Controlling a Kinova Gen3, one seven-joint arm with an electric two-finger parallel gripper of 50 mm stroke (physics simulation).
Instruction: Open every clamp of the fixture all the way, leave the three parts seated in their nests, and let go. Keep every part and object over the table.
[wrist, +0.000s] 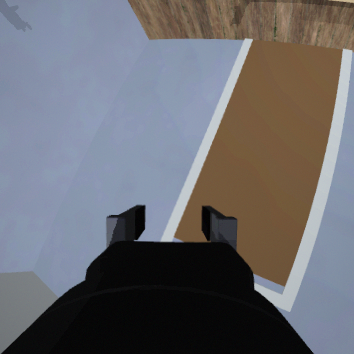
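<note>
My gripper (172, 217) is open in the lower middle of the wrist view, with nothing between its two dark fingers. The fixture, its clamps and the three parts do not show as such in this view, so I cannot tell how the clamps stand or whether the parts are seated.
A long brown panel (265, 145) with a white border (207, 135) runs from the upper right down beside the right finger. A wood-grained surface (210, 22) spans the top right. A pale blue surface (75, 125) lies at the left. A grey shape (20, 310) shows at lower left.
</note>
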